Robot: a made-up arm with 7 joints. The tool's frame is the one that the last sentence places.
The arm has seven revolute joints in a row. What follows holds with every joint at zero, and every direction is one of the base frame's.
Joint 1 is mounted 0.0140 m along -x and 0.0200 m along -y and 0.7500 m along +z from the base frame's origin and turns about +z.
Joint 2 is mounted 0.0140 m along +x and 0.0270 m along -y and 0.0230 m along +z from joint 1 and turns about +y.
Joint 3 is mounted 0.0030 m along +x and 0.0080 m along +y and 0.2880 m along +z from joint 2 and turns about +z.
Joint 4 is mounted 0.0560 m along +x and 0.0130 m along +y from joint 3 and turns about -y.
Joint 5 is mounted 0.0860 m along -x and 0.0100 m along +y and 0.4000 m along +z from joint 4 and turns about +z.
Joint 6 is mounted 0.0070 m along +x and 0.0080 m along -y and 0.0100 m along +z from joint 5 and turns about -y.
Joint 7 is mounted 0.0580 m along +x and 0.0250 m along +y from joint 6 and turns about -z.
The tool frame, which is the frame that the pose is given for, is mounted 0.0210 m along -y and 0.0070 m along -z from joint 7; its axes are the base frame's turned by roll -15.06, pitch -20.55 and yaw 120.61 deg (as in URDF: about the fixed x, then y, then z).
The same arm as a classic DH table. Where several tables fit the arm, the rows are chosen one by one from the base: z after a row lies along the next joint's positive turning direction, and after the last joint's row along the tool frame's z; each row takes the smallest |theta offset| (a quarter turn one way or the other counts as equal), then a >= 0, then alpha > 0; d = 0 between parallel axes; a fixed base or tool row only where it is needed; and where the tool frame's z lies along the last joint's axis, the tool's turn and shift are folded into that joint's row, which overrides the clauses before.
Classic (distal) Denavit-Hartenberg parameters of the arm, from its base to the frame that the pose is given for. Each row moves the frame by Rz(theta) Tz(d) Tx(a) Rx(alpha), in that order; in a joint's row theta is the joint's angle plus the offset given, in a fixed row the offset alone. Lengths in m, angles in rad.
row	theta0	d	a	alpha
base (fixed)	0.9601	0	-0.0244	0
joint 1	-0.9601	0.773	0.014	-1.5708
joint 2	0	-0.019	0.003	1.5708
joint 3	0	0.288	0.056	1.5708
joint 4	0	-0.023	-0.086	-1.5708
joint 5	0	0.41	0.007	1.5708
joint 6	0	-0.017	0.058	1.5708
joint 7	0.1198	0.0511	0.0025	-2.7003
tool (fixed)	2.1769	0.0488	0	0

